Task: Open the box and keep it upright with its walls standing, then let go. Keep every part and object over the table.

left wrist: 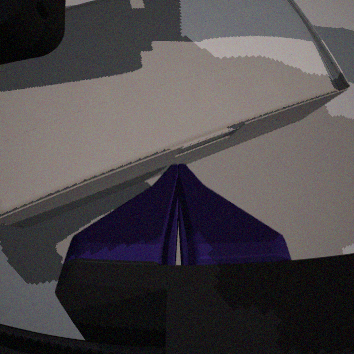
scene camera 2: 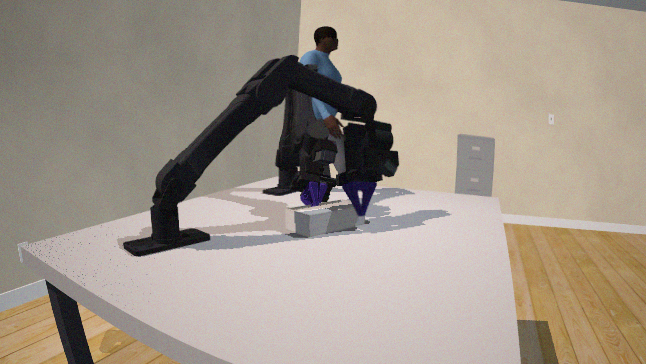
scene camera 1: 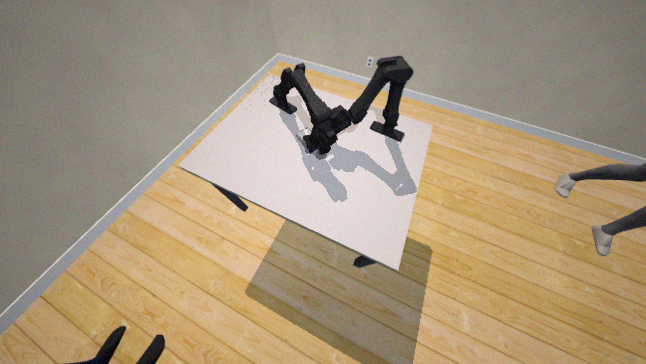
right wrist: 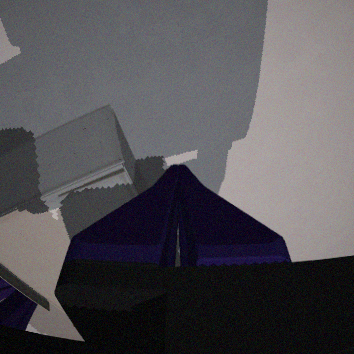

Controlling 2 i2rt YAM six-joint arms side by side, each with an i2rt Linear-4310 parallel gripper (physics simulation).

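Pixels of known places: left gripper, between the fingertips: [left wrist: 177, 175] [right wrist: 42, 272]; right gripper, between the fingertips: [left wrist: 27, 23] [scene camera 2: 361, 216] [scene camera 1: 309, 152] [right wrist: 177, 176]; left arm's base, origin of its link: [scene camera 2: 287, 190] [scene camera 1: 386, 131]; right arm's base, origin of its link: [scene camera 2: 167, 243] [scene camera 1: 283, 105].
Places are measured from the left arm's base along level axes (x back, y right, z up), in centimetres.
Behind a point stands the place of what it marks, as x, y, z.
Observation:
The pale grey box [scene camera 1: 303, 134] {-31.5, 39.0, 4.1} [scene camera 2: 312, 223] {-33.7, 41.8, 2.8} [left wrist: 95, 110] {-32.0, 29.3, 4.3} [right wrist: 80, 145] {-37.2, 25.7, 2.7} stands on the table under both arms. In the left wrist view a long, thin near wall with a slotted edge runs slantwise, and a thin wall edge stands at the right. In the right wrist view a grey panel with a slotted rim lies at the left; whether it is tilted I cannot tell. My left gripper [scene camera 2: 314, 204] {-28.3, 30.9, 1.5} [left wrist: 177, 175] {-28.3, 30.9, 1.5} is shut and empty, its tips close at the slotted edge. My right gripper [scene camera 2: 361, 214] {-39.2, 29.7, 2.8} [right wrist: 177, 176] {-39.2, 29.7, 2.8} is shut and empty, low beside the box's right end in scene camera 2.
The white table [scene camera 1: 235, 150] {-58.4, 67.3, 0.0} [scene camera 2: 400, 280] {-58.4, 56.7, 0.0} carries both arm bases. The two forearms crowd together over the box and hide much of it in scene camera 1. A person [scene camera 2: 322, 62] stands behind the table. A grey cabinet [scene camera 2: 475, 162] is by the far wall.

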